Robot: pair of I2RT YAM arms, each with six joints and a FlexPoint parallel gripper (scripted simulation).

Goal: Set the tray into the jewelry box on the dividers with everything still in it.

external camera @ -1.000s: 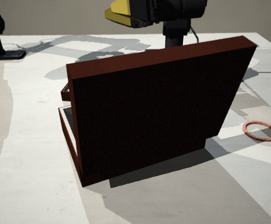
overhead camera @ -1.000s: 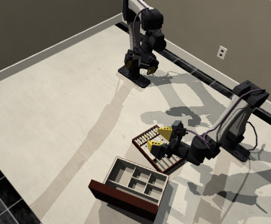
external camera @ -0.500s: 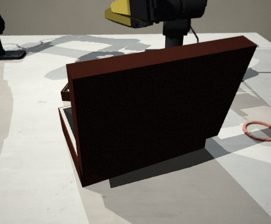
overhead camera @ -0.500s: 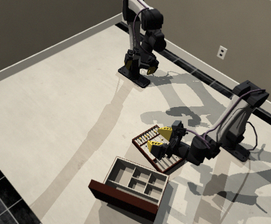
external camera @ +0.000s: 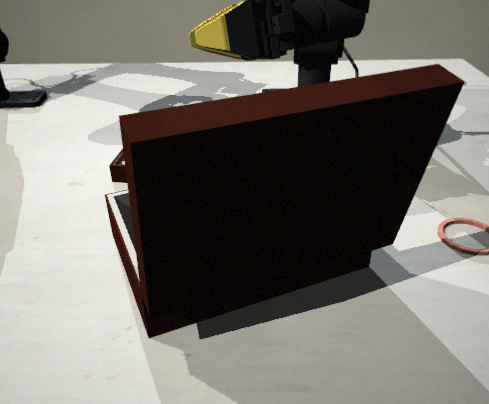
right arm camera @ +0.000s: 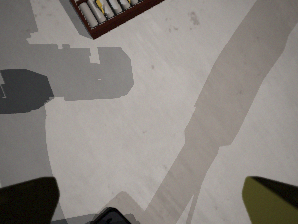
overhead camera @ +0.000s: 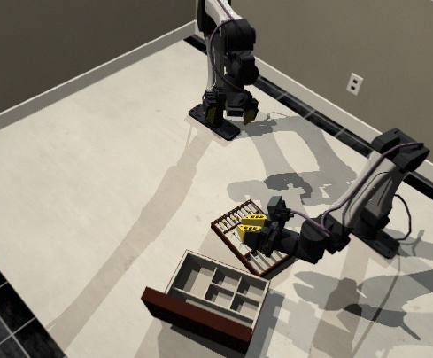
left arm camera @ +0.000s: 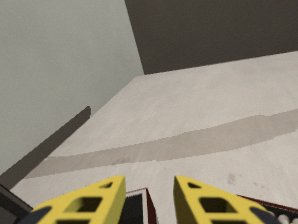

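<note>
Now: the tray 100 mm behind my left hand, 20 mm to the right of it and 200 mm below it. The rest, counted from my left hand: copper-coloured ring 100 mm ahead, 300 mm to the left, 200 mm below; jewelry box 140 mm ahead, 40 mm to the left, 90 mm below.
</note>
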